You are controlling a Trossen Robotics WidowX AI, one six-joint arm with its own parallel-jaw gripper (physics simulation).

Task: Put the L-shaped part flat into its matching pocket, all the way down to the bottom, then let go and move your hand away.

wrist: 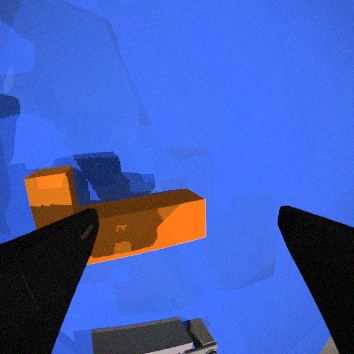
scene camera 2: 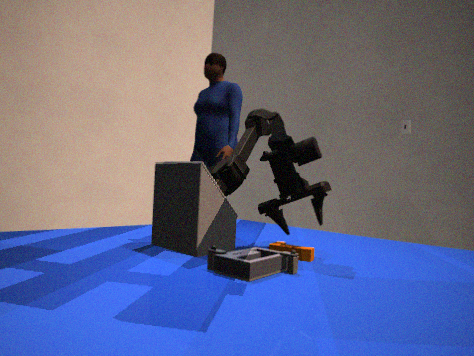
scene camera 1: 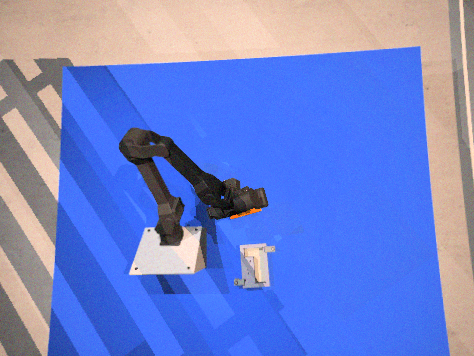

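Where they show: gripper, fingertip midpoint: [wrist: 189,217] [scene camera 2: 304,230]; arm's base at its link origin: [scene camera 2: 205,199] [scene camera 1: 171,238].
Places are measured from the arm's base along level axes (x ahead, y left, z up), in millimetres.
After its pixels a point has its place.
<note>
The orange L-shaped part [scene camera 1: 245,214] {x 228, y 83, z -101 mm} [scene camera 2: 300,251] {x 258, y 90, z -108 mm} [wrist: 187,220] {x 265, y 109, z -100 mm} lies flat on the blue mat. Much of it is hidden under the arm in scene camera 1. My gripper [scene camera 2: 304,229] {x 243, y 126, z -61 mm} [wrist: 189,217] {x 243, y 126, z -61 mm} is open and empty, above the part. In the wrist view, the left finger overlaps the part near the corner of its L, and the long leg's free end lies between the two fingertips. The grey fixture [scene camera 1: 249,272] {x 245, y -110, z -94 mm} [scene camera 2: 265,268] {x 308, y -102, z -113 mm} [wrist: 140,339] {x 254, y -17, z -110 mm} with the pocket stands apart from the part; its pocket [scene camera 1: 258,270] {x 273, y -105, z -125 mm} shows a pale floor.
The fixture has small lugs at two opposite corners, one [scene camera 1: 270,249] {x 314, y -33, z -89 mm} on the side toward the part. The arm's pale base block [scene camera 1: 167,257] {x 4, y -56, z 56 mm} [scene camera 2: 176,207] {x 9, y -102, z -20 mm} stands beside the fixture. A person in blue [scene camera 2: 217,115] stands behind the base. The blue mat [scene camera 1: 350,150] {x 590, y 312, z -131 mm} lies under everything.
</note>
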